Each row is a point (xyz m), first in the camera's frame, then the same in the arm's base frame.
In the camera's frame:
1: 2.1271 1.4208 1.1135
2: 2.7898 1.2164 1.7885
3: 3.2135 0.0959 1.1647
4: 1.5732 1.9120 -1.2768
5: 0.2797 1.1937 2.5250
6: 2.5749 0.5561 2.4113
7: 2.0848 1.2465 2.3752
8: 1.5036 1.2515 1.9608
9: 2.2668 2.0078 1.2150
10: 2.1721 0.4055 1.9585
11: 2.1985 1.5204 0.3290
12: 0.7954 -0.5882 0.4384
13: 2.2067 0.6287 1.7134
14: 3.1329 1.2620 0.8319
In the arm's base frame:
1: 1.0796 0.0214 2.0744
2: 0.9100 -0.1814 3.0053
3: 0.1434 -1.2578 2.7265
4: 1.9683 -0.6902 -0.1540
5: 0.0023 2.0940 2.0878
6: 0.0838 0.0749 3.3542
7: 0.5953 0.6794 3.0524
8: 0.5387 0.8896 2.3726
9: 1.6384 0.1909 2.2573
10: -0.0576 0.0725 2.7459
11: 1.3853 -0.4248 1.4930
12: -0.9918 -0.0989 0.6744
13: 0.2195 -0.0046 2.5775
14: 1.2843 -0.9455 2.4477

